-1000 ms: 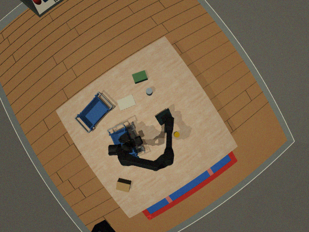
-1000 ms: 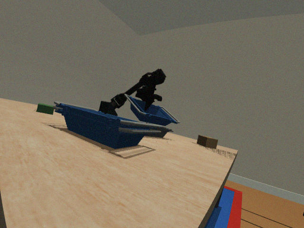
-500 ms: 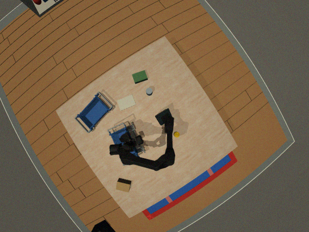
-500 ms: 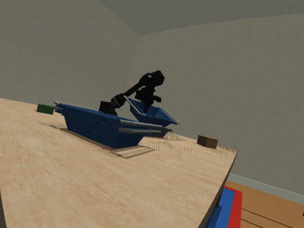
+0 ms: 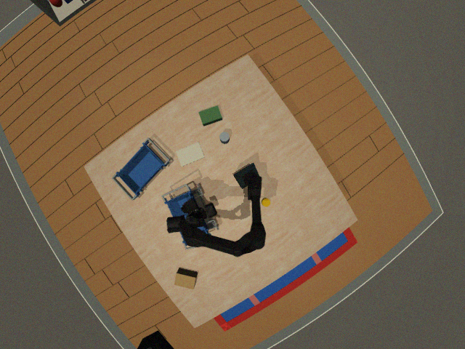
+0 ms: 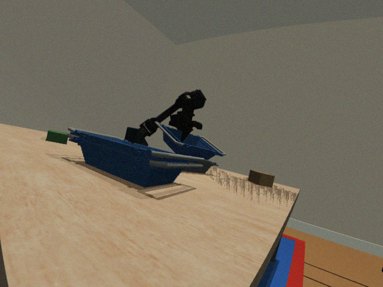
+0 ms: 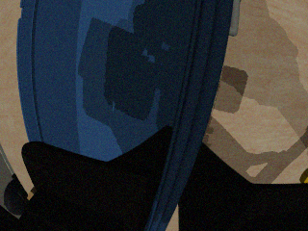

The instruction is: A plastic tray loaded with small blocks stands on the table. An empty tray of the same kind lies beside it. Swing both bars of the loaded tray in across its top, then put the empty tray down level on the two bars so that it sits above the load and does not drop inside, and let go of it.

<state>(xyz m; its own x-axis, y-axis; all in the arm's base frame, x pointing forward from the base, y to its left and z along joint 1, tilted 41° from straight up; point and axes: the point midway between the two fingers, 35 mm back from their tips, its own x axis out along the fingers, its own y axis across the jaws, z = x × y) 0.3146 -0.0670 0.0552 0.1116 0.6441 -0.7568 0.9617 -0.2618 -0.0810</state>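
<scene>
Right now my gripper tip is 7 cm short of the blue tray, 2 cm to the left of it and 1 cm below it. From my gripper tip the other things lie so: grey cylinder 35 cm behind, 24 cm to the right, 9 cm below; pale sheet 30 cm to the right, 14 cm behind, 12 cm below; yellow disc 31 cm behind, 20 cm to the left, 11 cm below.
</scene>
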